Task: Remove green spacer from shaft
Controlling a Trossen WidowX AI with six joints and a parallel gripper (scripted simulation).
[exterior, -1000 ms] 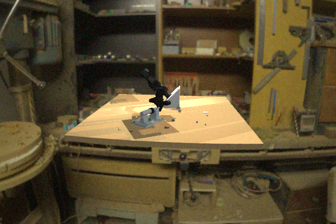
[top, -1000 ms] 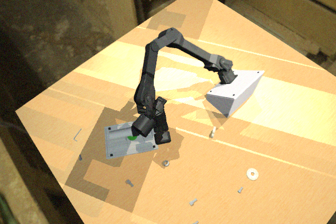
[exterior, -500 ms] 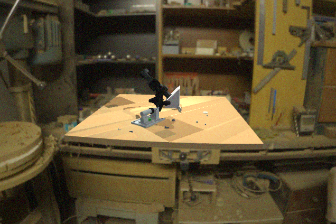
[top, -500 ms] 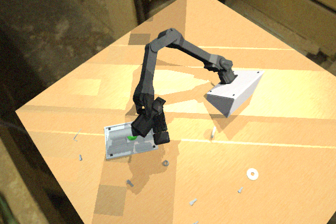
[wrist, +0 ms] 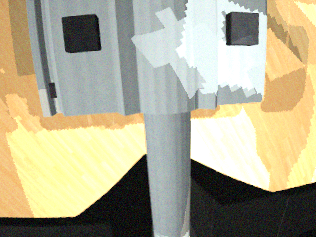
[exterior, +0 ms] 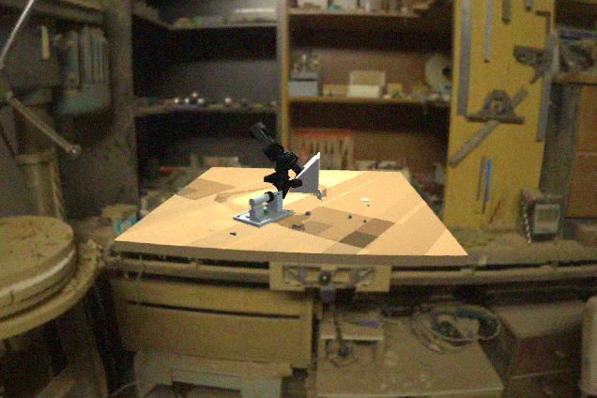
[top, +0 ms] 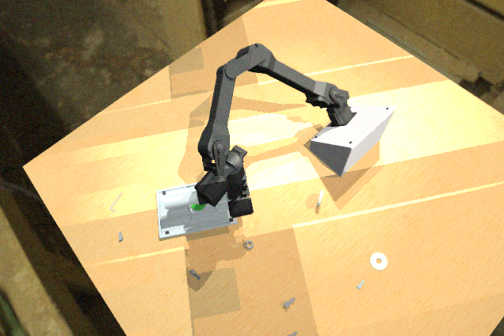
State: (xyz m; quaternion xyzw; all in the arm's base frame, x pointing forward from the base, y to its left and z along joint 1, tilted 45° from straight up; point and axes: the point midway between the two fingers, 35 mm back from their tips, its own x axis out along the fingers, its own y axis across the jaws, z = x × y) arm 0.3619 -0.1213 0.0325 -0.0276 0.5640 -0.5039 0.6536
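Right now my gripper tip is 6 cm short of the grey shaft, 5 cm to the left of it and 3 cm below it. Also, from my gripper tip: green spacer (9 cm ahead, 9 cm to the right, 3 cm below); then allen key (26 cm ahead, 29 cm to the right, 4 cm below).
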